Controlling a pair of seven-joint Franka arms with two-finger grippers.
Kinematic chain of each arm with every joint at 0, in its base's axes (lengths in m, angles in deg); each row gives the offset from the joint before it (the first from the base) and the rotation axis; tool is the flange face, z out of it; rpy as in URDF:
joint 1: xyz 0 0 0.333 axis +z
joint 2: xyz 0 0 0 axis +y
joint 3: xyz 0 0 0.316 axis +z
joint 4: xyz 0.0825 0 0 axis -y
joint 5: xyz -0.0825 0 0.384 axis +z
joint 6: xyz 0 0 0 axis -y
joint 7: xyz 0.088 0 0 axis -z
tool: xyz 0 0 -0.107 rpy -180 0 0
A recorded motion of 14 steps. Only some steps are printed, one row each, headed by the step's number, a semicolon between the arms.
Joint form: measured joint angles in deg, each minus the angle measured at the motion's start. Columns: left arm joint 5, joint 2, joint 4, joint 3, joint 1, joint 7, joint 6; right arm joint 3, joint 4, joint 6, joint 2, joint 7, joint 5, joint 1.
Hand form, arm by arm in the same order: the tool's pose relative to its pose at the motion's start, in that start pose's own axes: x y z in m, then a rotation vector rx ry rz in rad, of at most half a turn. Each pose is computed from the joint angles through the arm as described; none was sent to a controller.
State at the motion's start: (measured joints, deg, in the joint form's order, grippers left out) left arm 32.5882 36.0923 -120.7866 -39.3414 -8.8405 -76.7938 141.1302; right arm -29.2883 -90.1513 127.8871 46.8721 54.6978 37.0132 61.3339
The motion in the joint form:
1: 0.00 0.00 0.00 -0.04 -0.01 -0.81 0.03; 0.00 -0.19 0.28 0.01 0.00 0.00 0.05
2: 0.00 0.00 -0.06 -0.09 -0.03 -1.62 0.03; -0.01 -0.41 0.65 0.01 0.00 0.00 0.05
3: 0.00 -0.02 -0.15 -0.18 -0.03 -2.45 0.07; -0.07 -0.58 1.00 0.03 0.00 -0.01 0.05
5: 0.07 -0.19 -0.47 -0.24 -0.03 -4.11 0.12; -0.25 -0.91 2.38 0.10 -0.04 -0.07 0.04
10: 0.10 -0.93 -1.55 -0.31 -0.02 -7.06 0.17; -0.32 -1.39 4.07 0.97 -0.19 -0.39 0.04
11: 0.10 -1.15 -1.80 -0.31 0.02 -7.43 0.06; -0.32 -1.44 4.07 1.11 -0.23 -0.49 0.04
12: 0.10 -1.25 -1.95 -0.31 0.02 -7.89 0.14; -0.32 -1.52 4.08 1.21 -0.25 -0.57 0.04
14: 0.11 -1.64 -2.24 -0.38 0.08 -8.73 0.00; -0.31 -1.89 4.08 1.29 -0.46 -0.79 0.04
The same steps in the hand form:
1: -0.0004 0.0004 -0.0002 -0.0009 0.0000 -0.0134; 0.0002 0.0006 0.0010 0.0008 0.0023 0.0007
2: -0.0012 0.0005 0.0000 -0.0005 -0.0007 -0.0261; 0.0012 0.0014 0.0017 0.0028 0.0056 0.0026
3: -0.0024 0.0008 0.0000 -0.0009 -0.0014 -0.0387; 0.0026 0.0021 0.0022 0.0050 0.0096 0.0046
5: -0.0043 0.0001 0.0004 0.0012 -0.0010 -0.0639; 0.0067 0.0026 0.0020 0.0186 0.0259 0.0082
10: -0.0095 -0.0033 0.0008 0.0101 0.0011 -0.1080; 0.0119 0.0058 0.0113 0.0181 0.0490 0.0078
11: -0.0102 -0.0046 0.0008 0.0140 0.0021 -0.1137; 0.0123 0.0066 0.0131 0.0141 0.0504 0.0065
12: -0.0108 -0.0050 0.0008 0.0141 0.0026 -0.1209; 0.0127 0.0074 0.0146 0.0107 0.0515 0.0061
14: -0.0117 -0.0061 -0.0004 0.0175 0.0059 -0.1338; 0.0137 0.0100 0.0178 0.0018 0.0529 0.0029

